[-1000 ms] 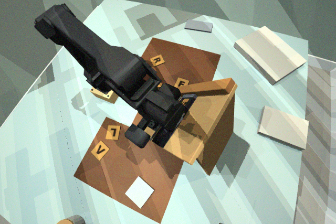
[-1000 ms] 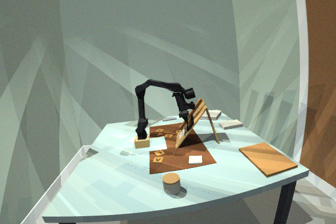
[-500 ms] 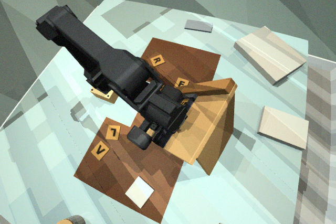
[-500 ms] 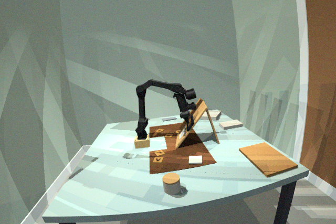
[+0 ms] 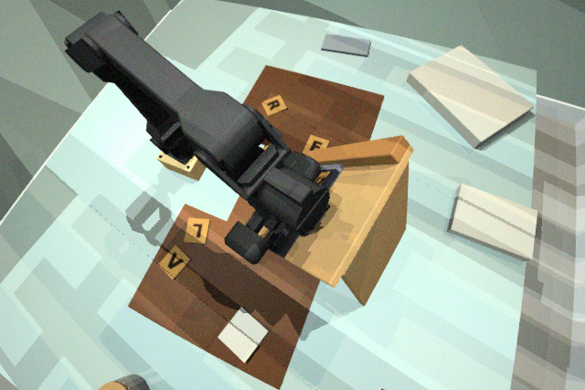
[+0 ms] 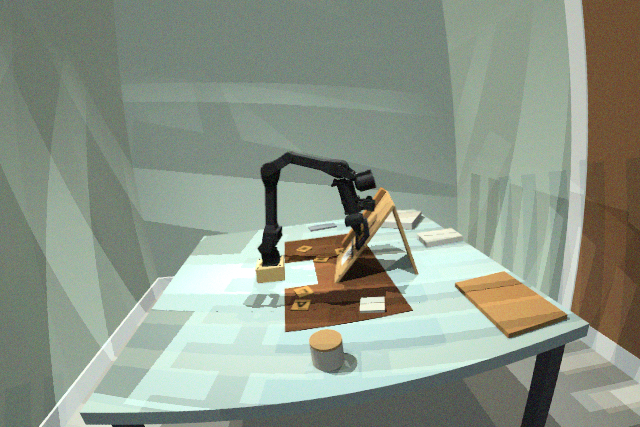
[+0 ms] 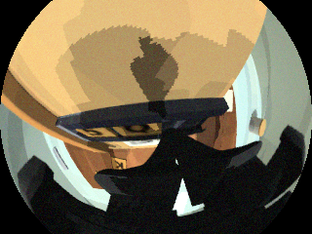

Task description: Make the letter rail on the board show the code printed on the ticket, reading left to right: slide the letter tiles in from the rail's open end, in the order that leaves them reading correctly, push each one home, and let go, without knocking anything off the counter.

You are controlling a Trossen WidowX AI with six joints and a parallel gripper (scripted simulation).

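Now: the q tile 3 cm to the left of my gripper tip, 1 cm below it and 1 cm ahead of it. Also, from my gripper tip: white ticket: 9 cm below, 5 cm to the left, 5 cm behind; then s tile: 10 cm to the left, 1 cm below, 1 cm ahead; then brown mat: 16 cm below, 15 cm behind, 8 cm to the left.
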